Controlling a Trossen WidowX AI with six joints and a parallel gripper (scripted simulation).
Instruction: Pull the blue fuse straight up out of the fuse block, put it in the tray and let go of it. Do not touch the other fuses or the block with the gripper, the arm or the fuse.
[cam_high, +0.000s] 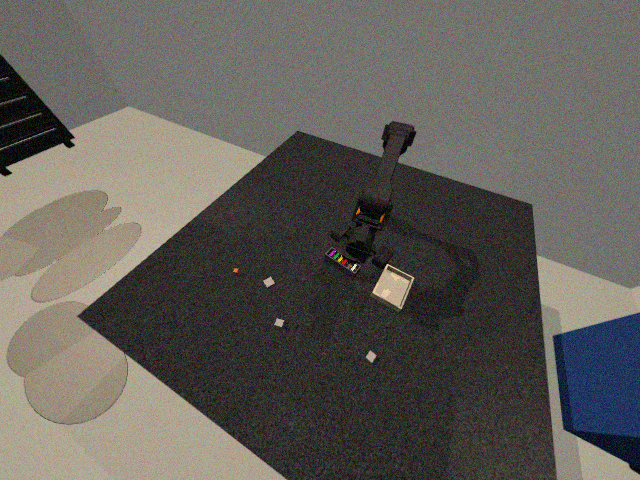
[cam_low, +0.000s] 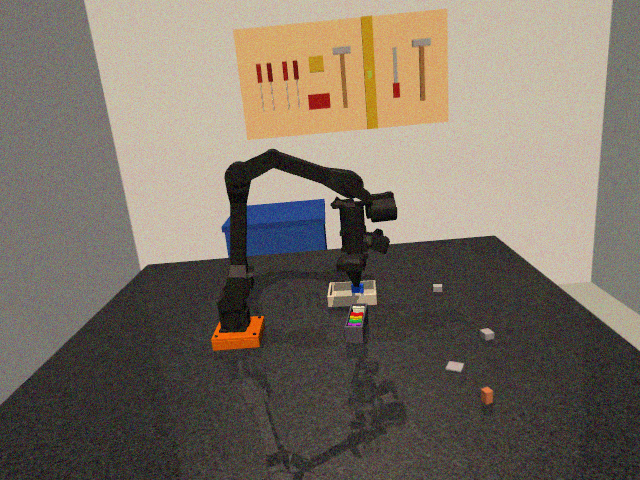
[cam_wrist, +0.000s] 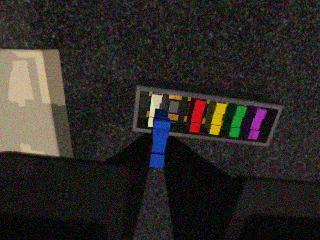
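The white fuse lies 7 cm below my gripper tip. From my gripper tip the other things lie so: red fuse 7 cm below, 3 cm to the right; blue fuse 1 cm below.
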